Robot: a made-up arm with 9 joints. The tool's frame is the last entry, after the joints.
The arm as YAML. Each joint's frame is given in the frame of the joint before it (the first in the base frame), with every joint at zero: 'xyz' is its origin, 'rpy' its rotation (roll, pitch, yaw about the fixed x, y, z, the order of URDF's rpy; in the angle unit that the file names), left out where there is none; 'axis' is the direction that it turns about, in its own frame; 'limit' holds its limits. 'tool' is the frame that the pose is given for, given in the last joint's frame.
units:
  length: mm
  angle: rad
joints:
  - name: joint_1
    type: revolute
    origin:
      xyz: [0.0, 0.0, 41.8]
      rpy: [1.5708, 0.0, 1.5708]
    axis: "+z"
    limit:
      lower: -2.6
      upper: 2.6
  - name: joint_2
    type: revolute
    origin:
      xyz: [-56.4, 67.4, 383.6]
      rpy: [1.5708, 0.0, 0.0]
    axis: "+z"
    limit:
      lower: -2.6
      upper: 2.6
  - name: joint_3
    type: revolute
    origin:
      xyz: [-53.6, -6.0, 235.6]
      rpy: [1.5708, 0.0, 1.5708]
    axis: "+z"
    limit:
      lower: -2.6
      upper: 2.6
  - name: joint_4
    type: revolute
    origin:
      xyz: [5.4, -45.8, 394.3]
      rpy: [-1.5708, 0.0, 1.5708]
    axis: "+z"
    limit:
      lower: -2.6
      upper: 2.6
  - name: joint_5
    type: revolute
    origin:
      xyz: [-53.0, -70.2, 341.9]
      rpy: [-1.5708, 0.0, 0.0]
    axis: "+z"
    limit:
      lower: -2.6
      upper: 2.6
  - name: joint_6
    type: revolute
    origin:
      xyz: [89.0, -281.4, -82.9]
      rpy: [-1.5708, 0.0, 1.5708]
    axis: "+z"
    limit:
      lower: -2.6
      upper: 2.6
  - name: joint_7
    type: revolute
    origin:
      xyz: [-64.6, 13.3, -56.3]
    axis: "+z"
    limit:
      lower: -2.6
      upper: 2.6
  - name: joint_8
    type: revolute
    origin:
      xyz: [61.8, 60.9, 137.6]
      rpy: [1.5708, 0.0, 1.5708]
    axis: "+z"
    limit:
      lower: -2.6
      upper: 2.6
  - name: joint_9
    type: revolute
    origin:
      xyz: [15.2, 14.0, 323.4]
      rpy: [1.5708, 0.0, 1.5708]
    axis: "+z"
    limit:
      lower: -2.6
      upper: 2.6
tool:
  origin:
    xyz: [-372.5, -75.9, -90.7]
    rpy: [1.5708, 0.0, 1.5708]
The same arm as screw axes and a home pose.
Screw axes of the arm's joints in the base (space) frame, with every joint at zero. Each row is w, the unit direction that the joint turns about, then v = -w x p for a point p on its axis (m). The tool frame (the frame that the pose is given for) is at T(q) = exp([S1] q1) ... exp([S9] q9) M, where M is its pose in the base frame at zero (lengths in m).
S1: w 1 0 0 v 0.0000 0.0418 0.0000
S2: w 0 0 -1 v 0.0564 0.3836 0.0000
S3: w 0 1 0 v 0.1264 0.0000 0.3776
S4: w -1 0 0 v 0.0000 0.0806 0.2843
S5: w 0 -1 0 v -0.0276 0.0000 -0.0411
S6: w 0 0 1 v 0.4374 0.2403 0.0000
S7: w 0 0 1 v 0.4507 0.3049 0.0000
S8: w 1 0 0 v 0.0000 -0.0353 -0.5116
S9: w 0 1 0 v 0.0213 0.0000 0.0803
M: xyz 0.0044 0.4361 -0.3938 (m) rpy 0.00 0.00 0.00 (deg, as in URDF)
Joint limits (deg, base to tool): -148.97..148.97 -148.97..148.97 -148.97..148.97 -148.97..148.97 -148.97..148.97 -148.97..148.97 -148.97..148.97 -148.97..148.97 -148.97..148.97

